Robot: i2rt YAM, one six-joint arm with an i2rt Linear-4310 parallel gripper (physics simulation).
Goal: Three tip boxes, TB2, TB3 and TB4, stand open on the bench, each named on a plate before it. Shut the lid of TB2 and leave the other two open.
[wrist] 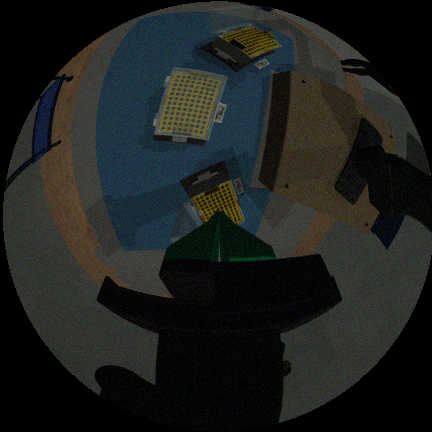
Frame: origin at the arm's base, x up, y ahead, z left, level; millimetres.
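Where they show: gripper, fingertip midpoint: (218, 216); arm's base at its link origin: (361, 160).
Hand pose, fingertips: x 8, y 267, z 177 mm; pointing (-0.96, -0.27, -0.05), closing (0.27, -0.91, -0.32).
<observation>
Things, the pixels of their top centre, and the offset from my fingertips. Level surfaces: height alone.
- TB2 at its top centre: (198, 101) dx -124, dy +35, dz -110 mm
- TB3 at its top centre: (256, 36) dx -127, dy +1, dz -325 mm
- TB4 at its top centre: (222, 214) dx -127, dy -74, dz +80 mm
- blue mat at its surface level: dx -201 mm
TB2 (190, 106) is in the upper middle of the wrist view, its nameplate (220, 112) at its right side. Its clear lid lies flat over the yellow rack, which looks paler through it, and appears shut. TB3 (250, 42) is at the top, its bright yellow rack uncovered and its clear lid standing open behind. TB4 (218, 200) is below TB2, its rack uncovered and its clear lid (184, 220) open at the lower left; its plate is too blurred to read. My gripper (218, 216) is shut and empty, its green tips overlapping TB4's lower part in the view.
The boxes stand on a blue mat (125, 110) with a wooden edge (56, 165) beyond it at left. A tan board (315, 135) with a dark front side lies to the right, with the dark arm base (357, 162) on it. A blue framed object (45, 120) is at far left.
</observation>
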